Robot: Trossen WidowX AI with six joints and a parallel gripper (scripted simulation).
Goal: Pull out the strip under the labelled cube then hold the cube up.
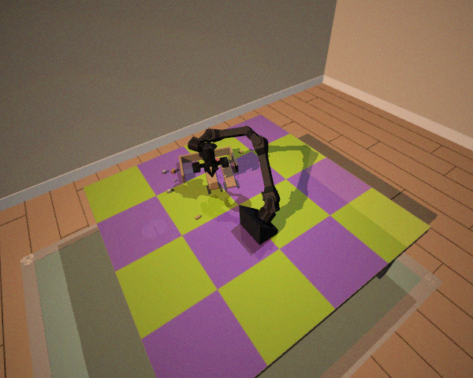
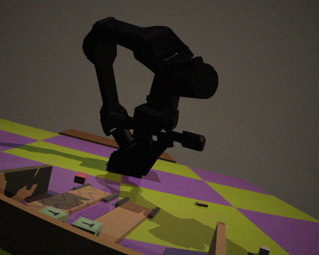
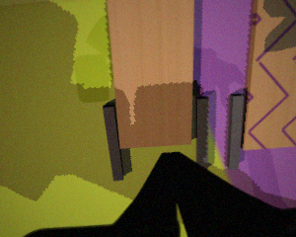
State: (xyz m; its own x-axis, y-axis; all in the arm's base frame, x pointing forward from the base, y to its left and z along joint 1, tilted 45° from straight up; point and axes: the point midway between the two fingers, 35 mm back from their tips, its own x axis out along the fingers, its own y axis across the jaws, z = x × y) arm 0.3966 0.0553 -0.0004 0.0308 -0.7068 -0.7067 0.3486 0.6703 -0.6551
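The tan strip lies 90 mm ahead of my gripper tip, 30 mm to the right of it and 70 mm below it. The rest, counted from my gripper tip: small red cube 110 mm ahead, 100 mm to the right.
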